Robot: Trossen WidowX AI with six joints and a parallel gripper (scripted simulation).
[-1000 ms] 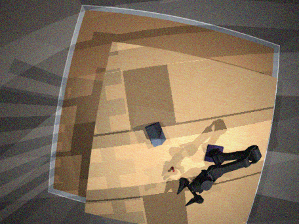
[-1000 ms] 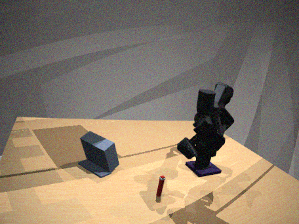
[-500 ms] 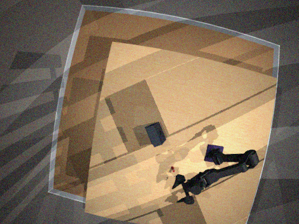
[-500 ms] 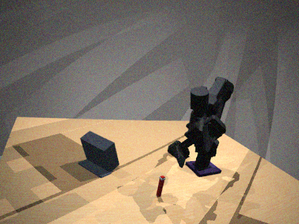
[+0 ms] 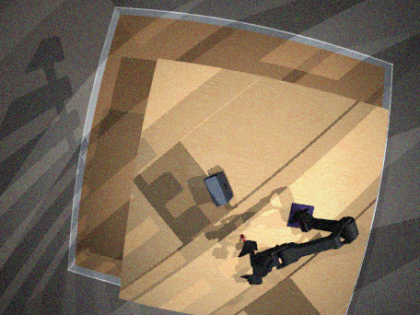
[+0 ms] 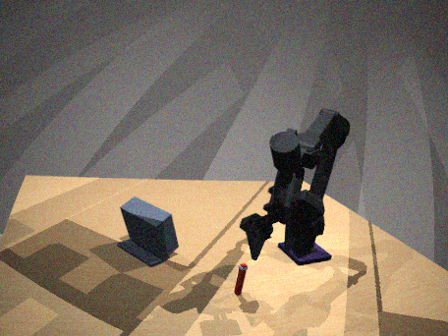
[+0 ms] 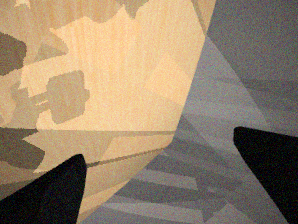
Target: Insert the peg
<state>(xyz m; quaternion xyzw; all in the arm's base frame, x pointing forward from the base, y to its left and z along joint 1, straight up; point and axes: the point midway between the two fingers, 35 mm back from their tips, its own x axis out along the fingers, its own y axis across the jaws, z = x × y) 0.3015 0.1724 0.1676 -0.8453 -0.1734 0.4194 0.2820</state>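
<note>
Now: the red peg 10 cm to the right of my gripper tip, 10 cm below it and 3 cm behind it. Round my gripper tip: panel 34 cm to the right, 9 cm below, 8 cm ahead.
</note>
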